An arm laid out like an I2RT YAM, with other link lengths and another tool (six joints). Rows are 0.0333 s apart.
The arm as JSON. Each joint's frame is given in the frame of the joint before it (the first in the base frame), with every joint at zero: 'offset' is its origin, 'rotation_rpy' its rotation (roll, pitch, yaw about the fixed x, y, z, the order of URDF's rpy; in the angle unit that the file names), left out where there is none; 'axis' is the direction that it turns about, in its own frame. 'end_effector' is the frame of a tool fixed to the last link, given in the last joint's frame.
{
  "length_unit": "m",
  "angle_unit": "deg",
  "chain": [
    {
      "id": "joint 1",
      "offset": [
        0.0,
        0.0,
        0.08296
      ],
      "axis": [
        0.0,
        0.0,
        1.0
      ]
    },
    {
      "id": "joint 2",
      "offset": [
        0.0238,
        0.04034,
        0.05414
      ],
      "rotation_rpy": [
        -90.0,
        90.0,
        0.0
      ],
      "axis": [
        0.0,
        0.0,
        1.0
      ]
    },
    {
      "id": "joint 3",
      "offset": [
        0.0,
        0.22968,
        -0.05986
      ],
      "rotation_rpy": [
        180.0,
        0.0,
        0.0
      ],
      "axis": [
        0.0,
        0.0,
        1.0
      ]
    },
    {
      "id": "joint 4",
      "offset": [
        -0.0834,
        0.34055,
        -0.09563
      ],
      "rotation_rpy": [
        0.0,
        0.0,
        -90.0
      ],
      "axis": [
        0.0,
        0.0,
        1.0
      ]
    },
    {
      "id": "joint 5",
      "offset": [
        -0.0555,
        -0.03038,
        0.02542
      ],
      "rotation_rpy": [
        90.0,
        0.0,
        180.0
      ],
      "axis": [
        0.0,
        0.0,
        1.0
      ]
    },
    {
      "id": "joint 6",
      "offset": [
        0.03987,
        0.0,
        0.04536
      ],
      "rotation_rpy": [
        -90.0,
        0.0,
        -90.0
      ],
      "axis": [
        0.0,
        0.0,
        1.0
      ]
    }
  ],
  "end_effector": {
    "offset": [
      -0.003,
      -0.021,
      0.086
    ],
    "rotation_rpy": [
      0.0,
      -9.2,
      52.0
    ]
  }
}
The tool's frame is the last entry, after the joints.
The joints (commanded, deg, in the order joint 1, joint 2, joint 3, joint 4, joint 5, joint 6), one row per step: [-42.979, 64.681, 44.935, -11.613, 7.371, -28.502]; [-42.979, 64.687, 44.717, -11.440, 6.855, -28.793]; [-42.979, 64.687, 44.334, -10.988, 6.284, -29.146]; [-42.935, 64.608, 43.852, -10.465, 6.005, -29.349]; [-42.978, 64.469, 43.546, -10.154, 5.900, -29.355]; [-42.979, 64.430, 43.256, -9.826, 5.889, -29.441]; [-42.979, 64.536, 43.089, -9.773, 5.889, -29.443]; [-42.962, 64.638, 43.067, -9.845, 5.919, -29.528]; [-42.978, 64.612, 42.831, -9.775, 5.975, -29.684]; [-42.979, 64.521, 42.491, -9.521, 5.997, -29.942]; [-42.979, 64.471, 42.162, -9.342, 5.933, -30.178]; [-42.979, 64.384, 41.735, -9.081, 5.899, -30.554]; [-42.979, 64.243, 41.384, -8.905, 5.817, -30.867]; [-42.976, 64.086, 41.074, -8.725, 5.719, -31.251]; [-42.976, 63.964, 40.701, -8.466, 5.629, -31.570]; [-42.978, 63.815, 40.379, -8.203, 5.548, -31.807]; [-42.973, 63.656, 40.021, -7.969, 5.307, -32.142]
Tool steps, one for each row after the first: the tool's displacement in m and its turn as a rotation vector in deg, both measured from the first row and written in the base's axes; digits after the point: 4 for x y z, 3 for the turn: [0.0007, 0.0007, -0.0015, 0.076, 0.049, 0.591]; [0.0016, 0.0015, -0.0038, 0.054, 0.030, 1.261]; [0.0020, 0.0022, -0.0061, -0.034, -0.022, 1.648]; [0.0018, 0.0024, -0.0070, -0.097, -0.160, 1.698]; [0.0016, 0.0025, -0.0084, -0.193, -0.162, 1.751]; [0.0014, 0.0027, -0.0104, -0.042, -0.002, 1.752]; [0.0013, 0.0028, -0.0114, 0.037, 0.206, 1.787]; [0.0007, 0.0030, -0.0130, 0.028, 0.431, 1.804]; [0.0002, 0.0032, -0.0146, -0.123, 0.606, 1.918]; [-0.0001, 0.0037, -0.0166, -0.157, 0.811, 2.096]; [-0.0007, 0.0042, -0.0189, -0.293, 1.104, 2.321]; [-0.0012, 0.0047, -0.0205, -0.408, 1.305, 2.554]; [-0.0015, 0.0052, -0.0216, -0.599, 1.503, 2.840]; [-0.0019, 0.0057, -0.0232, -0.745, 1.675, 3.082]; [-0.0022, 0.0061, -0.0243, -0.908, 1.737, 3.271]; [-0.0023, 0.0068, -0.0257, -1.028, 1.842, 3.655]
